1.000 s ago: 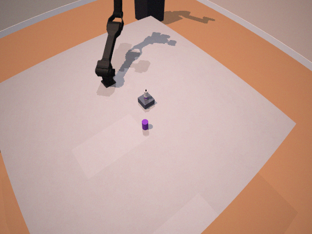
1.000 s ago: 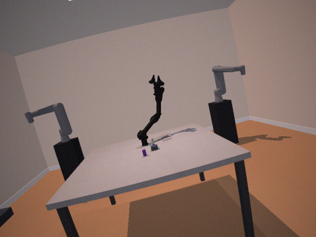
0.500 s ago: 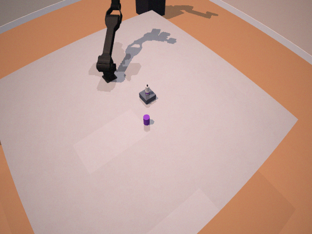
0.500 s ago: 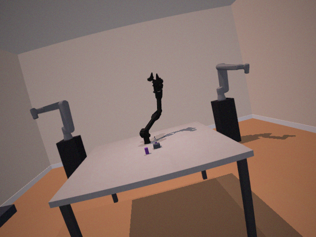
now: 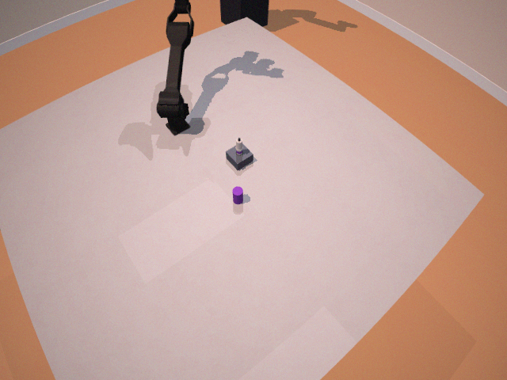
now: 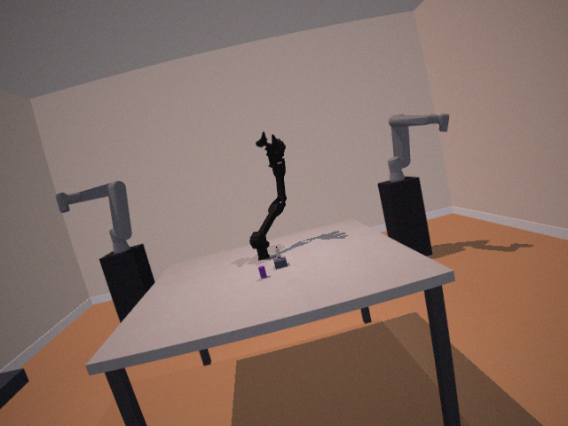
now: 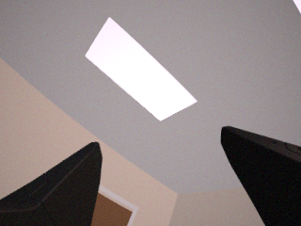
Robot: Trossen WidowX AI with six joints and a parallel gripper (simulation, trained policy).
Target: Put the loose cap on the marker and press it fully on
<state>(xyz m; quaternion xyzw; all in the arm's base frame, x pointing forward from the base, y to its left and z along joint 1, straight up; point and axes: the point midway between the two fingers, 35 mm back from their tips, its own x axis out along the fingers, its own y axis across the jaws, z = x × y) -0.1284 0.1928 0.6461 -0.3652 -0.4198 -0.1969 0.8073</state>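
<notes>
My gripper tip is now 47 cm short of the purple cap, 20 cm to the left of it and 65 cm above it. Also, from my gripper tip: dark grey holder block: 35 cm ahead, 11 cm to the right, 66 cm below.
</notes>
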